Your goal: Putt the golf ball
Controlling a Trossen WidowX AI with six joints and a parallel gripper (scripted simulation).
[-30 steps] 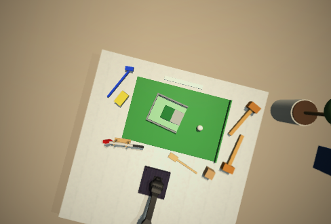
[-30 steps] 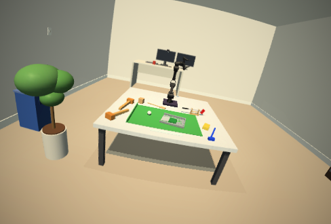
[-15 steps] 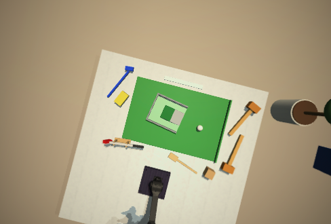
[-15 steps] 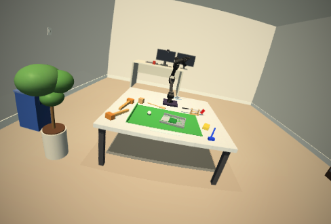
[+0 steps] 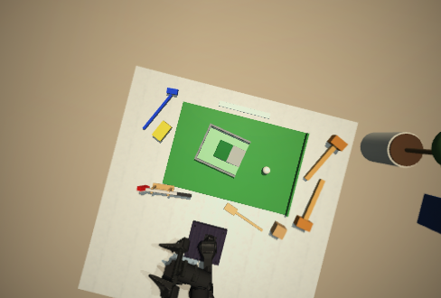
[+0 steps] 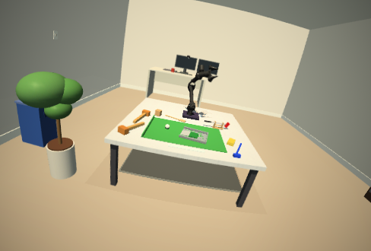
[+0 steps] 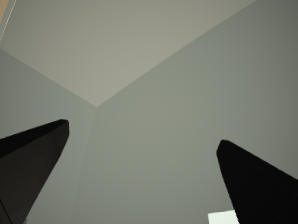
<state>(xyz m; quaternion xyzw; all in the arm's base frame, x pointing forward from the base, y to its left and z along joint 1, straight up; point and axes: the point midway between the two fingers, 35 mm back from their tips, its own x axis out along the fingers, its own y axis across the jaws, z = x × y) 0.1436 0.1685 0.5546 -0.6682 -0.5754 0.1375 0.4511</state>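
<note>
Right now the red putter is 530 mm below my gripper tip, 120 mm to the left of it and 40 mm ahead of it. The rest, counted from my gripper tip: white golf ball: 570 mm below, 390 mm to the right, 320 mm ahead; then yellow block: 580 mm below, 360 mm ahead, 230 mm to the left; then small wooden bench: 560 mm below, 130 mm to the left, 50 mm ahead.
</note>
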